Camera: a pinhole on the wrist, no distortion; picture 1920 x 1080 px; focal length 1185.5 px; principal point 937.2 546.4 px. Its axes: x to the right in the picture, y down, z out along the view. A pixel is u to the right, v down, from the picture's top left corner.
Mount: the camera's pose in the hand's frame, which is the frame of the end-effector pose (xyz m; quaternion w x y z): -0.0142 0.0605 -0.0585 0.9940 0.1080 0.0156 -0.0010
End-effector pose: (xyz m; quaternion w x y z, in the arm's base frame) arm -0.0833 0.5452 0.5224 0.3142 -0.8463 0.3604 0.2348
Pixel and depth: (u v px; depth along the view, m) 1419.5 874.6 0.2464
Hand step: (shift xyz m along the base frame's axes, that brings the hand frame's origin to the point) -0.0302 0.0519 -0.2196
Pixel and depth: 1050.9 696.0 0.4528
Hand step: -0.0545 0.2460 -0.3071
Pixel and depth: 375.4 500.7 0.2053
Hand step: -0.0972 0.1444 -0.0367
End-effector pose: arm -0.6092 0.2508 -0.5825 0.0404 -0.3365 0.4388 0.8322
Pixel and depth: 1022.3 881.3 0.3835
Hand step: -0.2277 0.1990 0.1751
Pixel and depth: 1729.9 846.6 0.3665
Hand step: -0.3766 0.1362 0.0277
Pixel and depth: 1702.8 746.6 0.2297
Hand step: -0.2156 0.0660 0.0163
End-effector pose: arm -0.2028 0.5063 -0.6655 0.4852 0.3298 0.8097 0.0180
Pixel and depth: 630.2 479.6 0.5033
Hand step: 0.3448 -0.2555 -0.1541
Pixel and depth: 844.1 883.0 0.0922
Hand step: 0.0698 0.0308 0.0177
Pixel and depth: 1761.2 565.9 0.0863
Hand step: 0.0266 0.0536 -0.0351
